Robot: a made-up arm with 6 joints.
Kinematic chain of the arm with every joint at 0, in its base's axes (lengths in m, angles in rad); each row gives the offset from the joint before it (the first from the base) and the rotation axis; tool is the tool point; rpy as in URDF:
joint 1: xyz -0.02 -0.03 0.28 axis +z
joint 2: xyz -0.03 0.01 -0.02 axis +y
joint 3: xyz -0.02 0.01 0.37 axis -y
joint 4: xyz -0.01 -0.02 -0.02 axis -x
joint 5: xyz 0.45 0.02 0 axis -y
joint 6: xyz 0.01 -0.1 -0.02 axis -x
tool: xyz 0.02 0 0.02 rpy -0.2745 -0.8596 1.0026
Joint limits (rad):
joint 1: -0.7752..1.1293
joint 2: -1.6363..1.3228
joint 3: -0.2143..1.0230
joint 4: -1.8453..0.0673
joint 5: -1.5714..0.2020
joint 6: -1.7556..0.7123
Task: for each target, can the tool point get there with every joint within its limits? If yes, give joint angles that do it. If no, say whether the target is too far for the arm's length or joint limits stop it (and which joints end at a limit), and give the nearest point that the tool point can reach.
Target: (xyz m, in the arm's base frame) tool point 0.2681 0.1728 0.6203
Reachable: yes | joints 0.6170 -0.1743 0.0333 -1.2173 -0.9574 0.3910
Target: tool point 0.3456 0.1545 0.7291
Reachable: yes | joints 0.6434 0.0027 0.3633 -0.2954 -0.9195 -0.1141
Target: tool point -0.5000 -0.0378 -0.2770
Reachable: no: joint limits stop it (at a limit: joint 1, joint 2, joint 3, joint 4, joint 6) | nearest point 0.0275 0.2041 -0.0951 | short by 0.608 m
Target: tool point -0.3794 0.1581 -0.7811
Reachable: no: too far | nearest point 0.0383 0.1952 -0.1074 | short by 0.794 m
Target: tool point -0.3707 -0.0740 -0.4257
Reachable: no: joint limits stop it (at a limit: joint 1, joint 2, joint 3, joint 4, joint 5, joint 6) | nearest point 0.0383 0.1952 -0.1074 | short by 0.584 m
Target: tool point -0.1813 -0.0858 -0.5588
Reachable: no: joint limits stop it (at a limit: joint 1, joint 2, joint 3, joint 5, joint 6) | nearest point 0.1161 -0.2126 -0.1075 | short by 0.555 m
